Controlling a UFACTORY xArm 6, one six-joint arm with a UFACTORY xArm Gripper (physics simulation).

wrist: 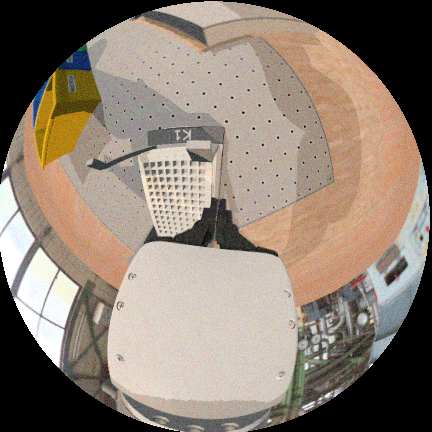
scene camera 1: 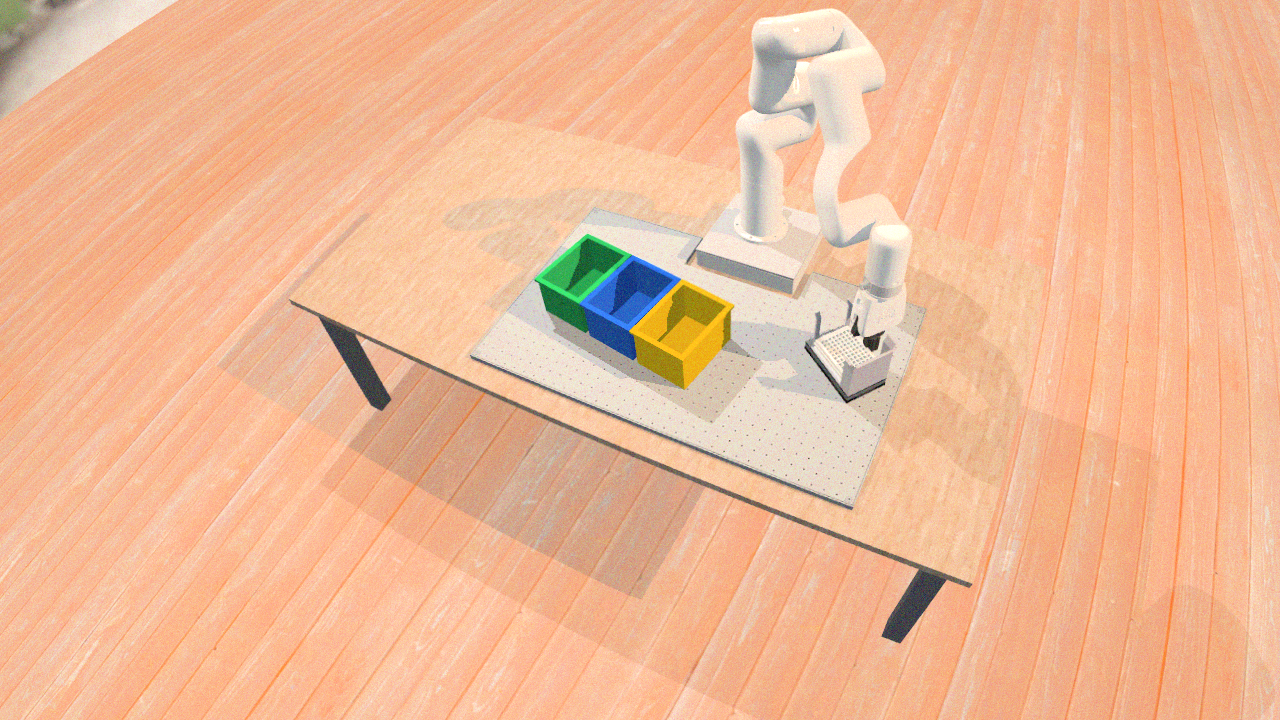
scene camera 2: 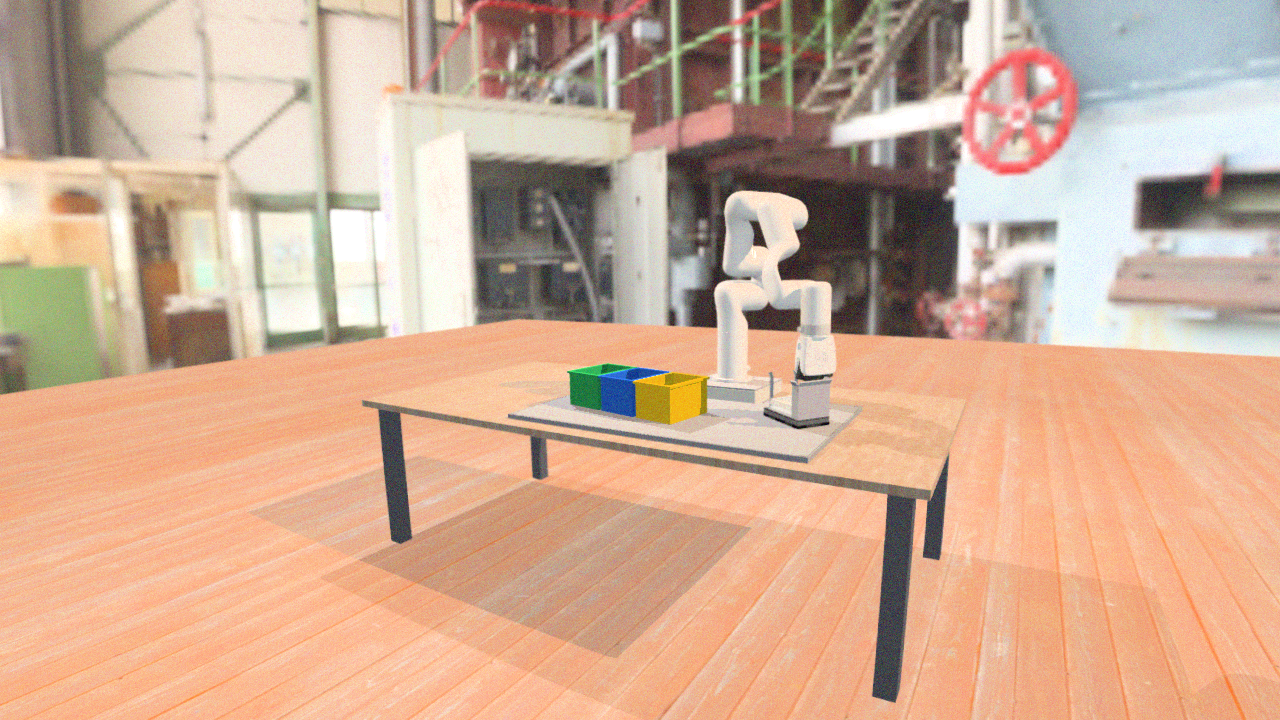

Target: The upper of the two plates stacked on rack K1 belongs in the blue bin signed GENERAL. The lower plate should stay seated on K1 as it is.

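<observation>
Rack K1 has a dark base, pale upright walls and its label in the wrist view. A white plate with a grid of square wells sits level in it. The views do not let me tell the upper plate from the lower one. My gripper is shut and empty, pointing down at the plate's long edge, on the right in the wrist view. In scene camera 2 the rack's wall hides the fingertips. The blue bin stands in the middle of three bins; its sign is unreadable.
The green bin and yellow bin flank the blue bin on the perforated board. Thin posts rise from the rack's sides. The robot's base block stands behind the bins and rack.
</observation>
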